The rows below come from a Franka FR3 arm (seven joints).
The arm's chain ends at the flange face. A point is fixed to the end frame.
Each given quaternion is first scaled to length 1.
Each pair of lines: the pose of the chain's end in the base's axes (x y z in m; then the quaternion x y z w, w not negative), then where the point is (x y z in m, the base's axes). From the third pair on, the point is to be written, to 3 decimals.
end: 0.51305 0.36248 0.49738 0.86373 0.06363 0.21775 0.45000
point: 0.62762 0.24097 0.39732
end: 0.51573 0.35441 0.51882 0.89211 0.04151 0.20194 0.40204
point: 0.62337 0.24157 0.40226
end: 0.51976 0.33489 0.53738 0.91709 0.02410 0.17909 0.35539
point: 0.619 0.232 0.405
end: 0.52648 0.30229 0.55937 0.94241 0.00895 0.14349 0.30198
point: 0.613 0.213 0.409
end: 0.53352 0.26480 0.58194 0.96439 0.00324 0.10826 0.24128
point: 0.607 0.195 0.416
